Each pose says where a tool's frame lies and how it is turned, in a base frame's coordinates. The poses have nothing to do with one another.
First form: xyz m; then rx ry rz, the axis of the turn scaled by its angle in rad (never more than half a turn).
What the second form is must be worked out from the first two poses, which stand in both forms.
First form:
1: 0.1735 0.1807 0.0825 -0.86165 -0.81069 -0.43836
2: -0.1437 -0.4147 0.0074 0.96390 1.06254 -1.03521
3: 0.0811 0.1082 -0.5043 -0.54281 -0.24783 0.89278
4: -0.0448 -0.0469 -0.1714 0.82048 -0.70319 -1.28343
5: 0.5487 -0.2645 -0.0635 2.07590 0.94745 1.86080
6: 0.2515 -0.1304 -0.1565 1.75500 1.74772 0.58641
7: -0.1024 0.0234 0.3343 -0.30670 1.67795 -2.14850
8: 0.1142 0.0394 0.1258 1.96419 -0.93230 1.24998
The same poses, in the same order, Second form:
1: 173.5 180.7 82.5 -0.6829 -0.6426 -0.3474 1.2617
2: -143.7 -414.7 7.4 0.5448 0.6006 -0.5852 1.7691
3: 81.1 108.2 -504.3 -0.5055 -0.2308 0.8314 1.0738
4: -44.8 -46.9 -171.4 0.4890 -0.4191 -0.7650 1.6778
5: 548.7 -264.5 -63.5 0.7050 0.3218 0.6320 2.9444
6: 251.5 -130.4 -156.5 0.6895 0.6867 0.2304 2.5453
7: -102.4 23.4 334.3 -0.1118 0.6117 -0.7832 2.7433
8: 114.2 39.4 125.8 0.7832 -0.3717 0.4984 2.5079
